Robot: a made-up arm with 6 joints.
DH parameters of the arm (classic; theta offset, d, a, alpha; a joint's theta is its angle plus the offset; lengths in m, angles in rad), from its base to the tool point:
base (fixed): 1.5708 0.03 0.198 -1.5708
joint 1: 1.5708 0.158 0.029 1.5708
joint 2: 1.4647 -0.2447 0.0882 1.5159
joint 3: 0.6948 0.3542 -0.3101 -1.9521
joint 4: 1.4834 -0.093 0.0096 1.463
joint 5: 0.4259 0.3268 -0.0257 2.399
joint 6: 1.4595 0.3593 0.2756 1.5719
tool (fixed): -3.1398 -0.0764 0 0
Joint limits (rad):
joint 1: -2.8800..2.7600
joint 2: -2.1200..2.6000
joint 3: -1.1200..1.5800
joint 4: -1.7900..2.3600
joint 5: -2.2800..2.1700
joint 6: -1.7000..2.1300
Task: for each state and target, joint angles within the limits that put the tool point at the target. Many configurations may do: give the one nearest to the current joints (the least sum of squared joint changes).
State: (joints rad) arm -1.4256 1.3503 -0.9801 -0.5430 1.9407 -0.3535
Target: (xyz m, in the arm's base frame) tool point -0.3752 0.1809 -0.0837
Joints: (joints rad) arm -1.6825 0.9191 -0.8752 -0.5430 1.7812 -0.3295
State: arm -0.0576 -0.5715 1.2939 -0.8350 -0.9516 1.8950
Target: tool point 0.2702 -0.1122 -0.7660
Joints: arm -0.5266 -0.8747 1.1746 -0.3336 -1.0424 1.9168
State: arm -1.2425 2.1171 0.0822 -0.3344 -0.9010 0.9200
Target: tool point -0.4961 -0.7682 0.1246
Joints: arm -0.8578 2.6000 0.5046 -0.5424 -0.5439 0.6860
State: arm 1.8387 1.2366 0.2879 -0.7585 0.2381 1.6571
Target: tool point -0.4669 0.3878 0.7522
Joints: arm 2.3036 0.9230 -0.2579 -0.7477 0.9730 2.1300
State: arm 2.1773 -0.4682 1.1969 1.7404 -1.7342 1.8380
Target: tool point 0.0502 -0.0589 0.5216
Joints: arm 1.8470 -0.4478 1.2248 1.5572 -1.7024 2.0522
